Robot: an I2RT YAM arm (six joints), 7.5 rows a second.
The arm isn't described. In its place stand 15 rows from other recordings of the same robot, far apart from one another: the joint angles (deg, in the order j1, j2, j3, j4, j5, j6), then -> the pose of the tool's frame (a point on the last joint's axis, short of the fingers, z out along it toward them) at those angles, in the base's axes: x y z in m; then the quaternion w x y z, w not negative.
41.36 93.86 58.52 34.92 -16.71 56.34 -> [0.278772 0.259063 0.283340 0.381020 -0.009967 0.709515 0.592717]
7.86 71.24 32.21 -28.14 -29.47 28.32 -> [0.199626 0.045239 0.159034 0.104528 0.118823 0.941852 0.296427]
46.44 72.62 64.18 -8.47 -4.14 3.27 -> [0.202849 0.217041 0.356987 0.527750 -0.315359 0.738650 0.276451]
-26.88 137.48 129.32 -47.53 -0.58 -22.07 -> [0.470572 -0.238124 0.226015 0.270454 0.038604 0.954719 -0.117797]
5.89 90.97 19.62 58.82 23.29 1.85 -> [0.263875 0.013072 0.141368 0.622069 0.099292 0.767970 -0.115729]
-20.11 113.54 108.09 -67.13 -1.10 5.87 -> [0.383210 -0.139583 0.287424 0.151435 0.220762 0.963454 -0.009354]
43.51 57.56 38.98 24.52 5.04 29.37 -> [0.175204 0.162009 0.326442 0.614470 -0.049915 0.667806 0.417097]
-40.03 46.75 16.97 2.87 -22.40 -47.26 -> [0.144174 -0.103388 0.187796 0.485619 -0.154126 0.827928 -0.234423]
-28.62 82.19 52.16 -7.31 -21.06 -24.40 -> [0.279577 -0.137983 0.239353 0.463330 -0.048560 0.883548 -0.048073]
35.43 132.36 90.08 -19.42 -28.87 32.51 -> [0.372493 0.286106 0.095541 0.061277 -0.084846 0.937190 0.332747]
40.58 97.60 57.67 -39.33 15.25 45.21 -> [0.235073 0.189011 0.157491 0.157875 0.052268 0.985501 -0.033644]
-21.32 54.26 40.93 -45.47 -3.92 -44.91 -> [0.163685 -0.061271 0.236004 0.243106 -0.205769 0.940394 -0.119239]
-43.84 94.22 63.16 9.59 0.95 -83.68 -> [0.275296 -0.265187 0.261666 0.242776 -0.277177 0.778559 -0.508014]
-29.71 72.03 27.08 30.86 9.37 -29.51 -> [0.223100 -0.133979 0.207431 0.501116 0.051607 0.785771 -0.358865]
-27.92 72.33 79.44 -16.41 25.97 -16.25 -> [0.240256 -0.144959 0.437778 0.520224 0.220224 0.723978 -0.395884]
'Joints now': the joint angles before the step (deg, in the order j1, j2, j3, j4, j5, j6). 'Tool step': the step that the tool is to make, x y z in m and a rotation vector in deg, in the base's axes. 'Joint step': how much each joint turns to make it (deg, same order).
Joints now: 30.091, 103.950, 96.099, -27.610, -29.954, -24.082
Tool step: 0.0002, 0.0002, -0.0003, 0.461, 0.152, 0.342
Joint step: -0.033, 0.030, -0.123, 0.352, -0.580, 0.198
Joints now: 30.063, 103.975, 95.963, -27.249, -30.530, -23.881
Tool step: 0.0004, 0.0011, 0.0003, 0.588, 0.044, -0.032
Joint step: 0.087, 0.078, -0.031, 0.665, -0.207, 0.585
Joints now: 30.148, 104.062, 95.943, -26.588, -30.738, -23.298
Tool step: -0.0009, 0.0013, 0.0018, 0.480, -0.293, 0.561
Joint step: 0.181, -0.082, 0.117, 0.298, -0.465, 0.006
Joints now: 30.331, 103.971, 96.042, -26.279, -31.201, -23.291
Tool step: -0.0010, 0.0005, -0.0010, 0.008, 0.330, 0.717
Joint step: 0.083, -0.010, -0.125, -0.297, -0.621, -0.252
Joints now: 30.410, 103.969, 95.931, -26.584, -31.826, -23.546
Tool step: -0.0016, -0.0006, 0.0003, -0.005, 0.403, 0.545
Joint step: 0.000, -0.226, -0.088, -0.581, -0.562, -0.174
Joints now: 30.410, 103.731, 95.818, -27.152, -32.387, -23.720
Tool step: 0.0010, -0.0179, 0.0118, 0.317, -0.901, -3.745
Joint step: -2.120, -2.118, -0.337, -0.359, 1.435, 0.917
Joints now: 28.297, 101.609, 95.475, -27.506, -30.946, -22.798
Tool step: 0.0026, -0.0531, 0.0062, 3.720, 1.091, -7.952
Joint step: -7.193, -5.461, -5.977, 3.329, -1.401, 4.285
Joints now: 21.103, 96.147, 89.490, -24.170, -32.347, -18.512
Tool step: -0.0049, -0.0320, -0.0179, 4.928, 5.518, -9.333
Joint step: -4.232, -4.314, -9.179, 6.296, 1.185, 9.577
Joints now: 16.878, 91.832, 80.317, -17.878, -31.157, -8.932
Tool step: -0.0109, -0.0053, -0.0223, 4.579, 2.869, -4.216
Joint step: -0.213, -3.058, -8.990, 8.349, 1.069, 7.537
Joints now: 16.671, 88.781, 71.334, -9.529, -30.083, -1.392
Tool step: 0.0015, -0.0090, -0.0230, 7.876, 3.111, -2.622
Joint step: -1.677, -0.028, -6.923, 10.973, -2.699, 9.424
